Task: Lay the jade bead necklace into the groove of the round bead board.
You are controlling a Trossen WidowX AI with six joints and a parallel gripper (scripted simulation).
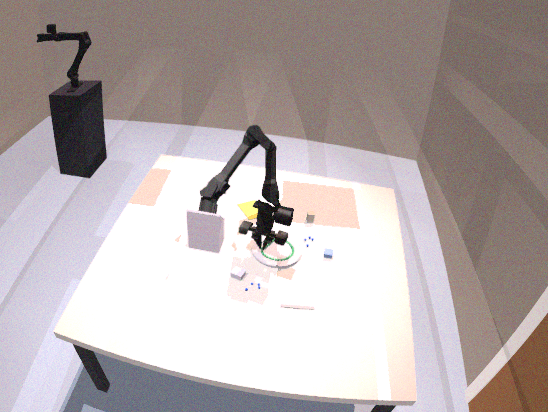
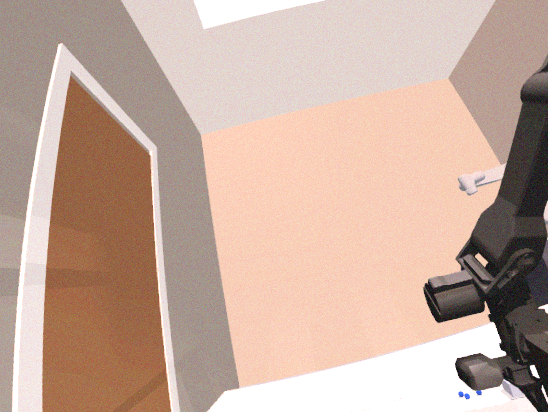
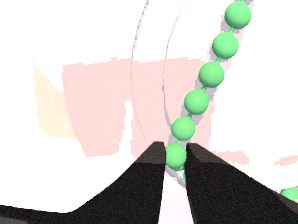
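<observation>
Now: the round white bead board 60 mm ahead of my gripper tip, 20 mm to the left of it and 10 mm below it. Also, from my gripper tip: yellow sheet (80 mm behind, 270 mm to the left, 20 mm below); then thin rod (170 mm ahead, 270 mm to the right, 20 mm below); then blue block (270 mm ahead, 40 mm to the left, 10 mm below).
</observation>
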